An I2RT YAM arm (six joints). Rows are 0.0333 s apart.
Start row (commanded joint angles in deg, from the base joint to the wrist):
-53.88 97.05 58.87 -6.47 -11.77 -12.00
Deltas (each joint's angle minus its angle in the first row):
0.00 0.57 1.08 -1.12 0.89 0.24
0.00 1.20 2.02 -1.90 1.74 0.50
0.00 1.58 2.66 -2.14 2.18 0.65
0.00 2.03 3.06 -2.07 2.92 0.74
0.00 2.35 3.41 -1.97 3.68 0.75
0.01 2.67 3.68 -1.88 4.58 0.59
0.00 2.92 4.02 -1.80 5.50 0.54
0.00 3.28 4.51 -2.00 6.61 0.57
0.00 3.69 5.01 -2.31 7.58 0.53
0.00 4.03 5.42 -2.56 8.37 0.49
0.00 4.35 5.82 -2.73 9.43 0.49
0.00 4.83 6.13 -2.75 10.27 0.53
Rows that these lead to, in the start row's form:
-53.88 97.62 59.95 -7.59 -10.88 -11.76
-53.88 98.25 60.89 -8.37 -10.03 -11.50
-53.88 98.63 61.53 -8.61 -9.59 -11.35
-53.88 99.08 61.93 -8.54 -8.85 -11.26
-53.88 99.40 62.28 -8.44 -8.09 -11.25
-53.87 99.72 62.55 -8.35 -7.19 -11.41
-53.88 99.97 62.89 -8.27 -6.27 -11.46
-53.88 100.33 63.38 -8.47 -5.16 -11.43
-53.88 100.74 63.88 -8.78 -4.19 -11.47
-53.88 101.08 64.29 -9.03 -3.40 -11.51
-53.88 101.40 64.69 -9.20 -2.34 -11.51
-53.88 101.88 65.00 -9.22 -1.50 -11.47

